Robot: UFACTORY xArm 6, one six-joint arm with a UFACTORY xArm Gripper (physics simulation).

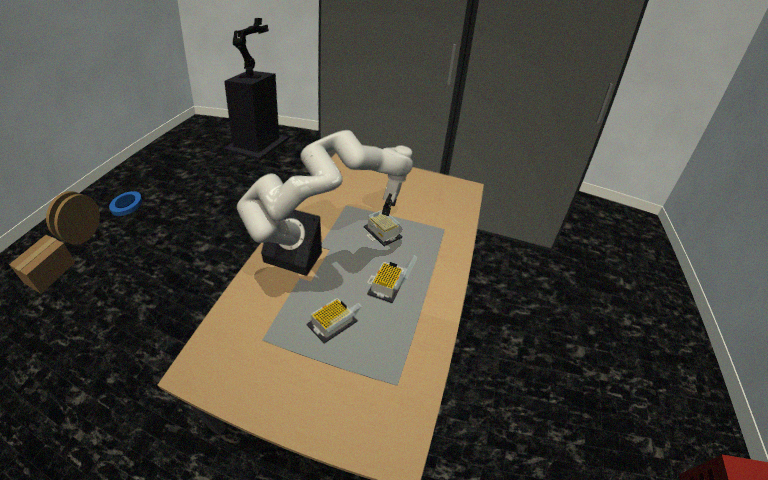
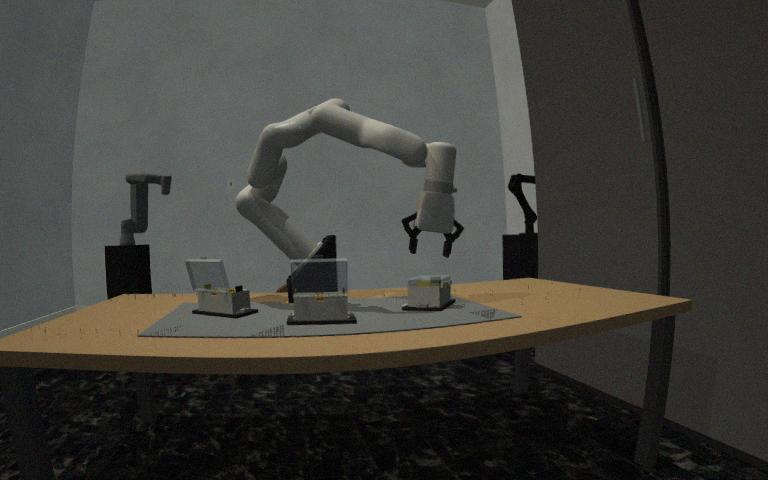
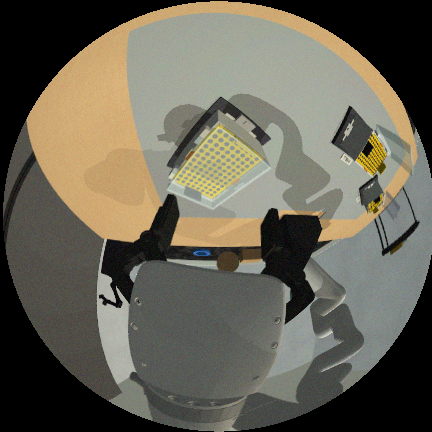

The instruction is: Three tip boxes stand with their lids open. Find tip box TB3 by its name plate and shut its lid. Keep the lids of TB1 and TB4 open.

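Frame: origin at the arm's base, x down, y left, z ahead, level; millimetres.
Seen in the pictures: gripper, fingertip midpoint: (image 1: 388, 210) (image 2: 429, 255) (image 3: 221, 209); arm's base, origin of the base link: (image 1: 290, 234) (image 2: 309, 257) (image 3: 295, 261).
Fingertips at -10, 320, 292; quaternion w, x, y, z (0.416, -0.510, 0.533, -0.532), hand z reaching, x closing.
Observation:
Offsets run from my fingertips to a thing's top centre, as dx, dy, dz. Level surfaces: height alone.
The far tip box @(+61, -6, -24) (image 1: 384, 228) (image 2: 429, 294) (image 3: 215, 167) has its clear lid lying down over the yellow tip rack. The middle tip box @(+63, -285, +124) (image 1: 387, 278) (image 2: 321, 307) (image 3: 372, 155) has its clear lid @(-16, -283, +190) (image 1: 411, 267) (image 2: 318, 275) (image 3: 395, 145) standing up. The near tip box @(+63, -547, +18) (image 1: 332, 318) (image 2: 222, 301) (image 3: 374, 200) has its lid @(-16, -574, +79) (image 1: 355, 309) (image 2: 206, 275) (image 3: 392, 206) open and tilted back. The name plates are too small or turned away to read. My gripper (image 1: 386, 209) (image 2: 430, 253) (image 3: 221, 209) is open and empty, above the far box and apart from its lid.
The boxes stand on a grey mat @(dx +138) (image 1: 362, 356) (image 2: 254, 328) on the wooden table (image 1: 283, 407) (image 2: 226, 362). The arm's black base (image 1: 291, 257) is at the table's side. Grey cabinets (image 1: 390, 73) stand behind the table's far end.

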